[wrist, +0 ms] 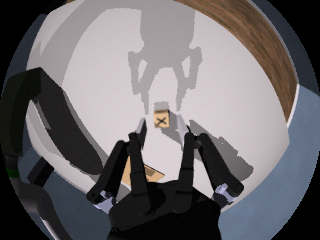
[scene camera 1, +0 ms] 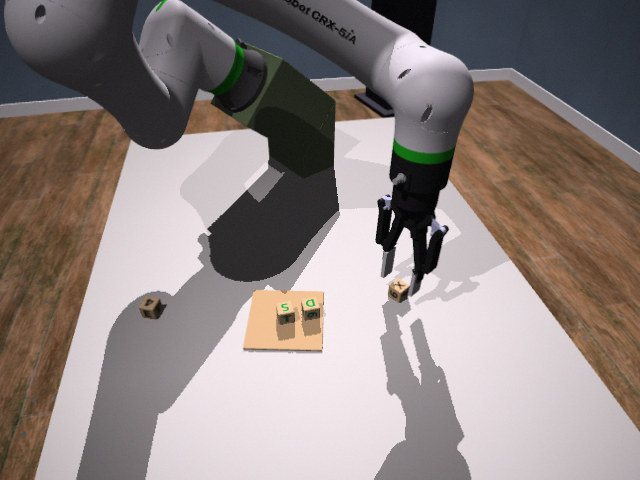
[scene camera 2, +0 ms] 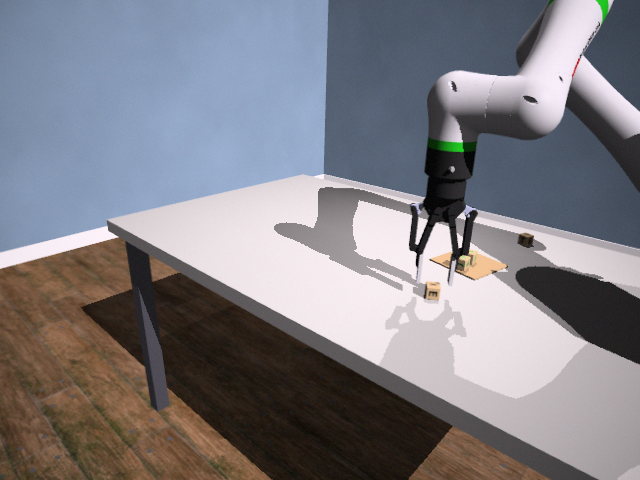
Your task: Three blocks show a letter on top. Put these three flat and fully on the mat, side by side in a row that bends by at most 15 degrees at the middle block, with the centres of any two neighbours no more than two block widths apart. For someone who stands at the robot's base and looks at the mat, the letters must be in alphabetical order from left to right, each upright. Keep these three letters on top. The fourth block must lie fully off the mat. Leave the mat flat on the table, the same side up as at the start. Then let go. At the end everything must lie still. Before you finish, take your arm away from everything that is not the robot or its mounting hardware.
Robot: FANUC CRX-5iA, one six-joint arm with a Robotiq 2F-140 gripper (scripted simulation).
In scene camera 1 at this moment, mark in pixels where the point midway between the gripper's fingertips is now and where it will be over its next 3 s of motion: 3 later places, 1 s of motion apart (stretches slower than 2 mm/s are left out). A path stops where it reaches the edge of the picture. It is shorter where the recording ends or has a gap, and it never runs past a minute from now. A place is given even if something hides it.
My gripper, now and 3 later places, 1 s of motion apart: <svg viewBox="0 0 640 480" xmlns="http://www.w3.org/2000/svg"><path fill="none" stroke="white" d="M399 283L397 294L401 273L399 260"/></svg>
